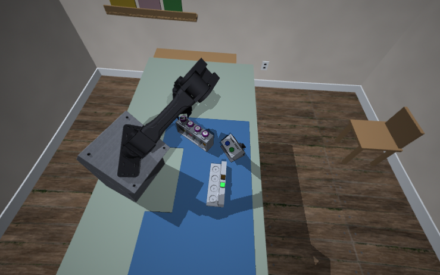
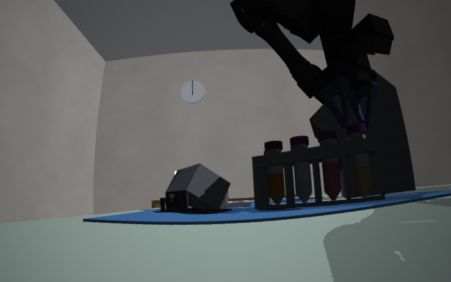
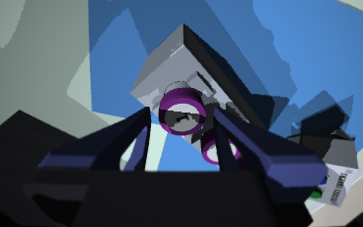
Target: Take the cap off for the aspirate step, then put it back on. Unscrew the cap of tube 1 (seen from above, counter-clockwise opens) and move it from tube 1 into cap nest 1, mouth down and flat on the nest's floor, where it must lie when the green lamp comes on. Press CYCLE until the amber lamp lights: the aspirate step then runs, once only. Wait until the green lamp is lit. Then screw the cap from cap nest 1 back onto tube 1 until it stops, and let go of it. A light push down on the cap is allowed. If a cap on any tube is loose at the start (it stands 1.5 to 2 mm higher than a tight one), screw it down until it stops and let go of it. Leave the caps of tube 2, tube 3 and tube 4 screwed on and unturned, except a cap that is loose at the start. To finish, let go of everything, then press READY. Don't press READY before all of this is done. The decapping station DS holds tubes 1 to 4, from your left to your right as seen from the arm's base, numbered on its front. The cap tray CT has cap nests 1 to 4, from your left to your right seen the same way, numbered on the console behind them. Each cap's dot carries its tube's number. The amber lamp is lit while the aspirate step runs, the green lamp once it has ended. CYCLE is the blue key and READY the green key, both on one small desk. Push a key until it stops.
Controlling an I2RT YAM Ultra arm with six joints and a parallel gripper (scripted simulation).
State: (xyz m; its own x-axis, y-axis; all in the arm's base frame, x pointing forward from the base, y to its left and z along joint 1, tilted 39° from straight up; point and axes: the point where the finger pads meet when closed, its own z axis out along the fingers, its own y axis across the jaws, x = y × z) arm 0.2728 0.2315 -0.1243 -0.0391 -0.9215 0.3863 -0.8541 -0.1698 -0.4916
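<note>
The threaded neck of tube 1 is 10 mm below my hand. Also, from my hand: green ready key: 220 mm ahead, 220 mm to the right, 60 mm below; then key desk: 220 mm ahead, 200 mm to the right, 80 mm below; then blue cycle key: 210 mm ahead, 180 mm to the right, 60 mm below.
</note>
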